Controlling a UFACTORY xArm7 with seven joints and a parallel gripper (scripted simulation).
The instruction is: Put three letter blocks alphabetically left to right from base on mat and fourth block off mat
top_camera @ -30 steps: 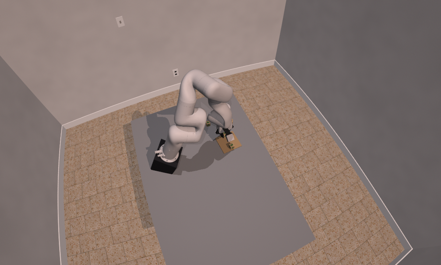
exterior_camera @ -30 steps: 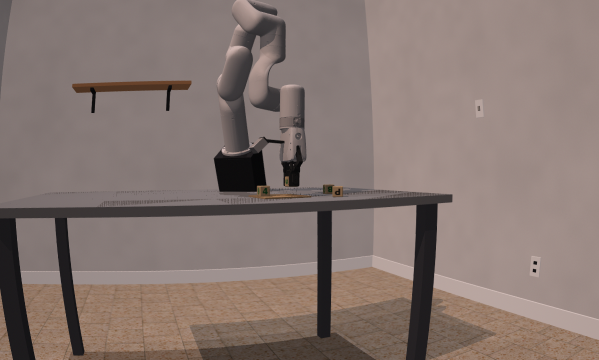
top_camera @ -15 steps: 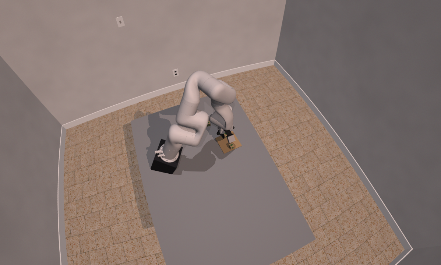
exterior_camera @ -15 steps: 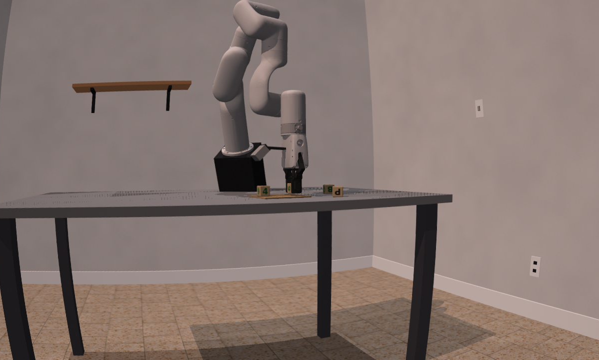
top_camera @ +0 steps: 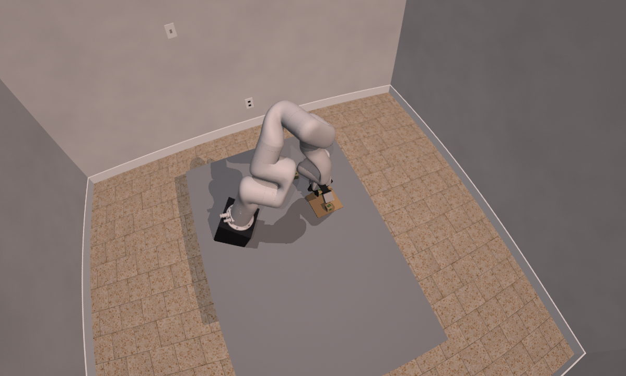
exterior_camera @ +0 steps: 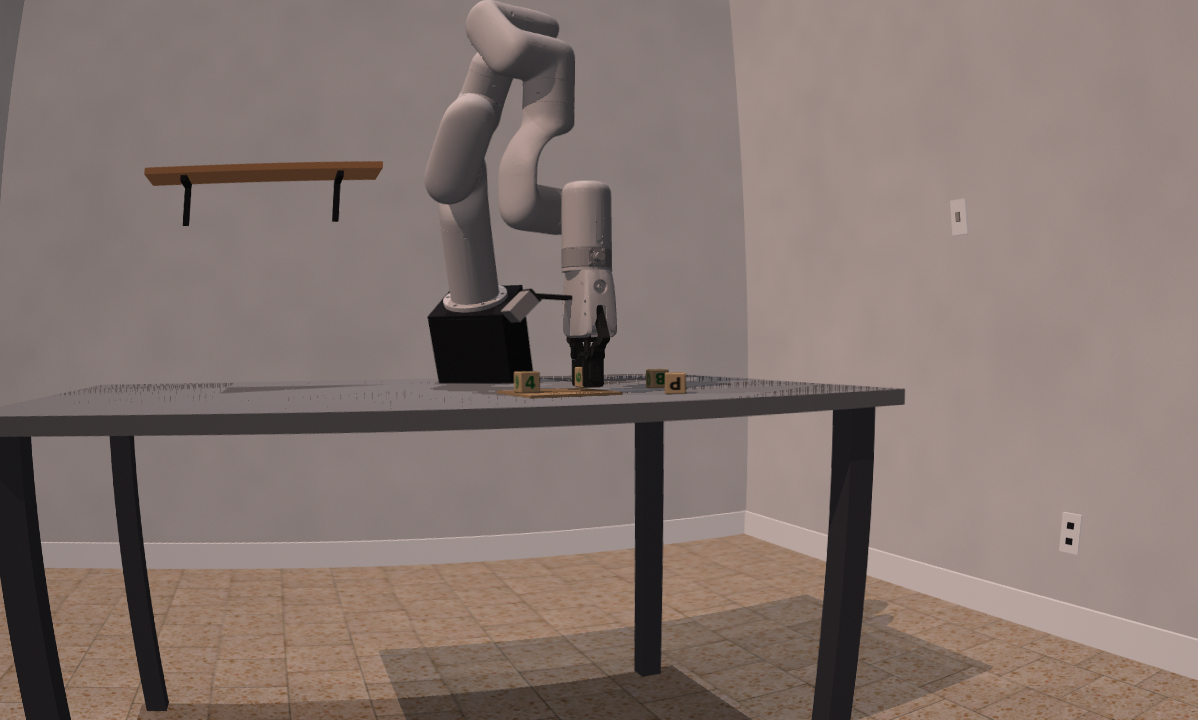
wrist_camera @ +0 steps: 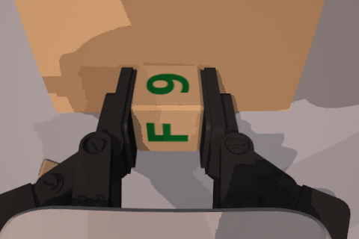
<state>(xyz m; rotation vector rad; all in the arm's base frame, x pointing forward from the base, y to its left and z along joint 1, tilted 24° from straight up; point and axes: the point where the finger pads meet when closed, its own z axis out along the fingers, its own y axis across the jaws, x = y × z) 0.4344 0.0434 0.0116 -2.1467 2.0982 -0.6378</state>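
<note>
My hand is 5 cm to the left of the mat and 3 cm above it. Also, from my hand: wooden block: 10 cm to the left, 9 cm ahead, 2 cm below.
</note>
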